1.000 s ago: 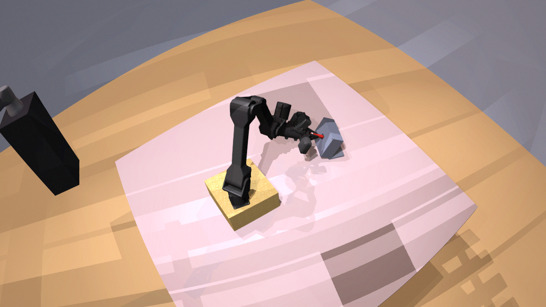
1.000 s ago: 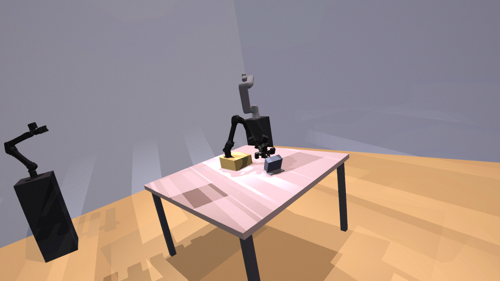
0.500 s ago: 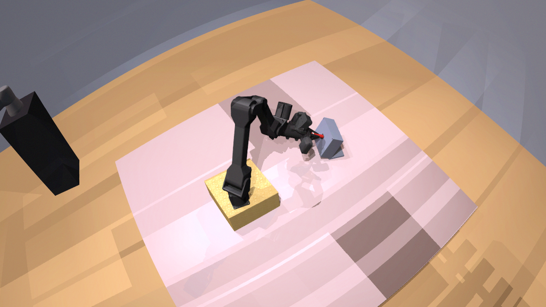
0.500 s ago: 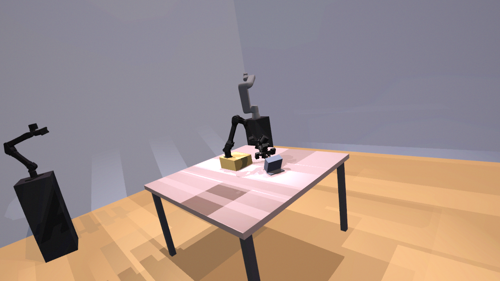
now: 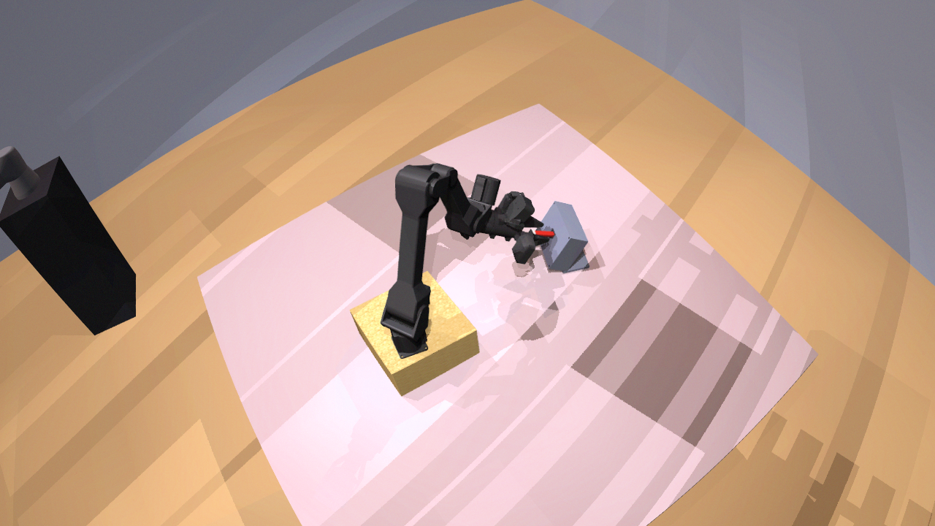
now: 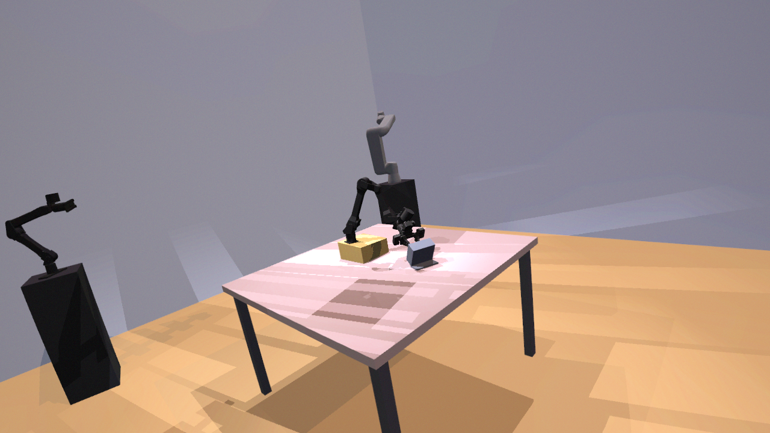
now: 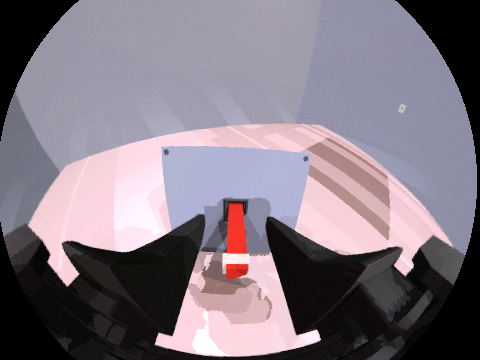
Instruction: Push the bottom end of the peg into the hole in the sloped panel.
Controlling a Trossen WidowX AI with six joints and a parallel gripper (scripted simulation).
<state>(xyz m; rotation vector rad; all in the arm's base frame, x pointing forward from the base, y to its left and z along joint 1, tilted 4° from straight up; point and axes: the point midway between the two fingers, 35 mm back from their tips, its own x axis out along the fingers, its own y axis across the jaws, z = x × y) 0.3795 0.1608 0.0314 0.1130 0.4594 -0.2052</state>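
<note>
Right now my gripper tip is 2 cm past the red peg. From my gripper tip the other things lie so: grey sloped panel 4 cm ahead, 1 cm to the right, 2 cm below.
</note>
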